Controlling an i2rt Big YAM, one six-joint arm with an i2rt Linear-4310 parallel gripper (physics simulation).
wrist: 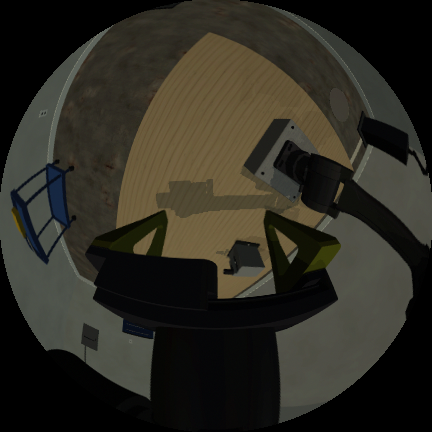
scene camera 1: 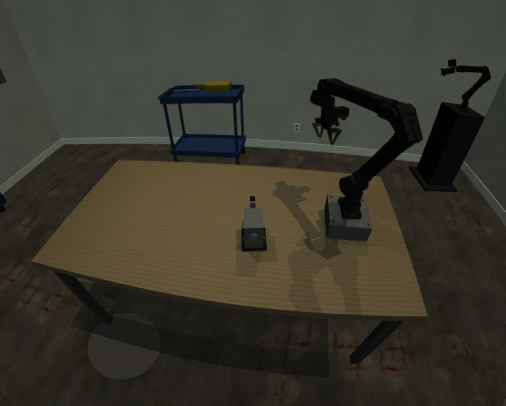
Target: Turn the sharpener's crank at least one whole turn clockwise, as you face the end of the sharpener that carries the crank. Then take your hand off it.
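Seen in the pictures: gripper, fingertip midpoint: (wrist: 215,215) (scene camera 1: 325,141); arm's base, link origin: (wrist: 293,162) (scene camera 1: 349,209).
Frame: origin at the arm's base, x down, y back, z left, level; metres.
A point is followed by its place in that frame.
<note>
The sharpener (scene camera 1: 253,222) {x -0.040, y -0.421, z 0.133 m} (wrist: 247,259) {x -0.005, y -0.388, z 0.083 m} is a grey box on a dark base, standing upright on the wooden table (scene camera 1: 165,215) {x 0.088, y -0.861, z -0.020 m} (wrist: 195,115) {x 0.088, y -0.008, z -0.283 m}. Its crank shows as a small black handle (scene camera 1: 252,199) {x -0.055, y -0.431, z 0.013 m} (wrist: 228,271) {x -0.050, y -0.423, z 0.004 m} at the end facing the back of the table in the scene view. My gripper (scene camera 1: 326,134) {x -0.217, y -0.106, z -0.217 m} (wrist: 215,215) {x -0.217, y -0.106, z -0.217 m} is open with nothing between its yellow-green fingers. It hangs high above the table's back right part, fingers pointing down, well apart from the sharpener and its crank. The crank's exact angle is too small to tell.
The arm's grey base block (scene camera 1: 348,227) {x 0.013, y -0.023, z 0.101 m} (wrist: 270,150) {x -0.005, y -0.011, z -0.084 m} stands on the table to the right of the sharpener in the scene view. A blue cart (scene camera 1: 202,97) (wrist: 59,195) stands behind the table. A black pedestal (scene camera 1: 446,145) with another small arm stands at the far right.
</note>
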